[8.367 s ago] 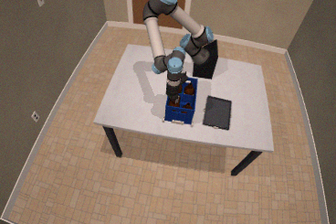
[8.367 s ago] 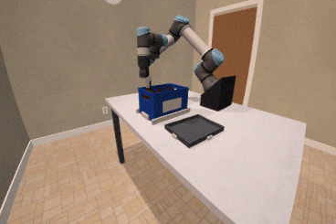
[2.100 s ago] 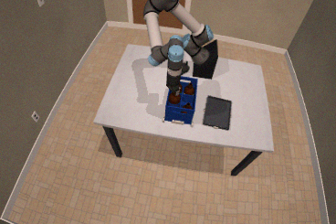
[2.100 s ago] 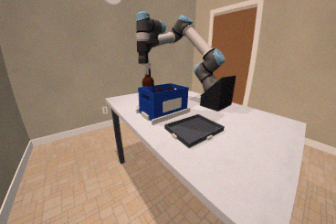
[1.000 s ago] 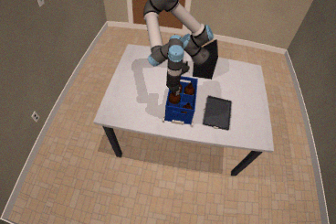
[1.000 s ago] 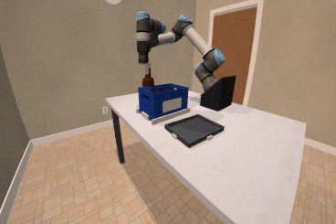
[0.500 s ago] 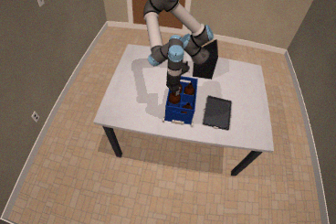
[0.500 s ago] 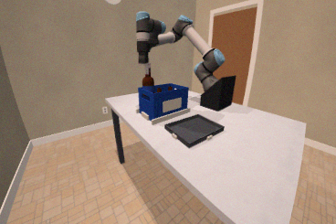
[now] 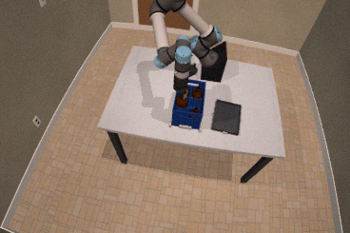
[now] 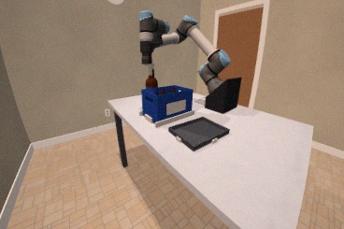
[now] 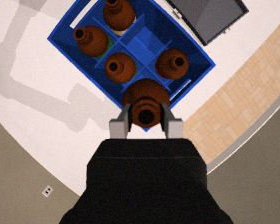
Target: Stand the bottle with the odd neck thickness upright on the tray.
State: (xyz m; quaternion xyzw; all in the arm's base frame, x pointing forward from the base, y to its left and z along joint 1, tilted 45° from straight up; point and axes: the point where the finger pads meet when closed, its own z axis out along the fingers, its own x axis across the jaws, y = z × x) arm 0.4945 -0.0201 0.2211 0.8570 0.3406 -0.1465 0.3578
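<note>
Now: hand 7 cm above the bottle. Round my hand: dark tray: 7 cm behind, 33 cm to the left, 27 cm below; blue crate: 9 cm behind, 5 cm to the left, 20 cm below.
</note>
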